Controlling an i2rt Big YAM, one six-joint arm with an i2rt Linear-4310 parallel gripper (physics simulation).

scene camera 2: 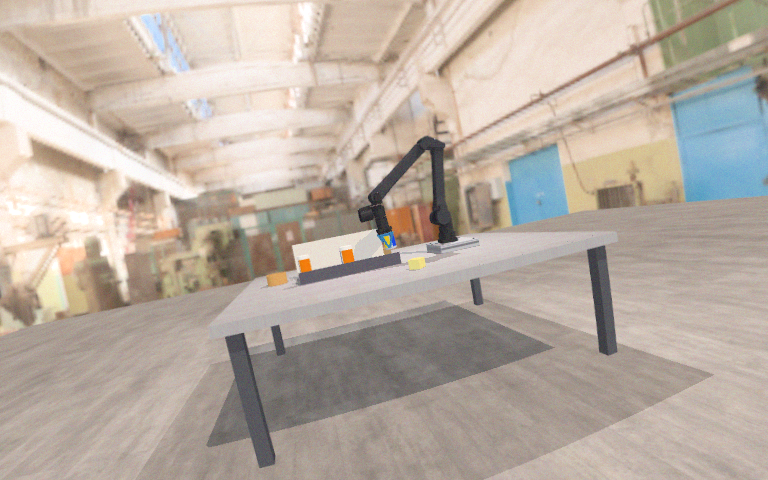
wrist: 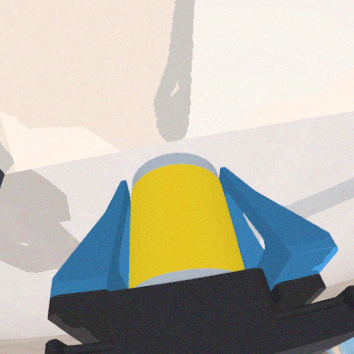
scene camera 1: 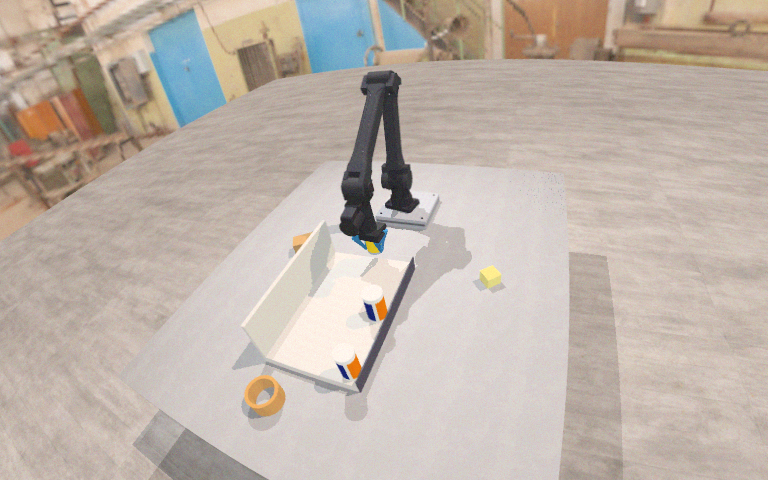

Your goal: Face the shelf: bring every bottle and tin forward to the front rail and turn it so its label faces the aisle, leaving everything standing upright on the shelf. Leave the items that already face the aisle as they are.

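Frame: origin at the arm's base, x ahead, y right, z down, level; metres.
Seen in the pictures: gripper, fingertip midpoint: [scene camera 2: 388, 247] [wrist: 173, 180] [scene camera 1: 374, 250]; arm's base at its link origin: [scene camera 2: 447, 241] [scene camera 1: 402, 204].
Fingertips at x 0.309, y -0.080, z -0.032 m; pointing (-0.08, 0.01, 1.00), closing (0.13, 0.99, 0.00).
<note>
Pixels of each thing's top centre, then the offset from my fingertips to it.
- orange ring at its top centre: [scene camera 1: 261, 391] [scene camera 2: 276, 274] dx +0.563, dy -0.022, dz +0.022 m
- yellow cube at its top centre: [scene camera 1: 490, 272] [scene camera 2: 416, 258] dx -0.082, dy -0.372, dz +0.034 m
- orange block at its top centre: [scene camera 1: 304, 238] dx +0.032, dy +0.316, dz +0.022 m
My gripper [scene camera 1: 371, 245] [scene camera 2: 387, 242] [wrist: 173, 180] is shut on a tin with a yellow label and grey ends [scene camera 1: 373, 247] [wrist: 182, 220]. It holds the tin above the table, near the far end of the shelf in scene camera 1. The tin's yellow side faces the wrist camera. Two white-topped bottles stand upright on the shelf [scene camera 1: 283, 297] by its dark front rail [scene camera 1: 400, 294] [scene camera 2: 351, 268]. One bottle [scene camera 1: 374, 306] [scene camera 2: 347, 255] stands mid-shelf, the other bottle [scene camera 1: 348, 365] [scene camera 2: 304, 264] near the other end. Both show orange towards the rail side, with navy stripes beside it.
An orange ring [scene camera 1: 272, 406] [scene camera 2: 276, 279] lies off the shelf's near end. A yellow cube [scene camera 1: 490, 276] [scene camera 2: 416, 263] sits on the table in front of the rail. An orange block [scene camera 1: 299, 242] is partly hidden behind the tall back panel. The arm's base plate [scene camera 1: 425, 213] is beyond the shelf.
</note>
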